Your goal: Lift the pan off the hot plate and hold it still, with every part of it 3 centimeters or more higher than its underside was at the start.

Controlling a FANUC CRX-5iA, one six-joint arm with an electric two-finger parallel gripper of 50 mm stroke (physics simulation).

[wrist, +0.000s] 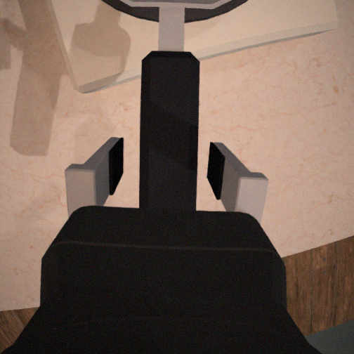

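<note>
The pan's black handle [169, 110] runs upright through the middle of the view, joined by a grey metal neck [171, 29] to the pan [200, 11], whose rim shows at the top edge. Most of the pan is out of view. Under the pan lies a pale slab [270, 27], which appears to be the hot plate. My gripper [165, 157] is open, with one finger on each side of the handle and a gap on both sides. The near end of the handle is hidden behind the dark gripper body.
The pinkish marbled counter [280, 110] lies below the handle and slab. Its front edge runs across the lower part of the view, with wooden floor [325, 280] beyond it and a dark green-grey surface [335, 340] at the lower right corner. Shadows fall at the left.
</note>
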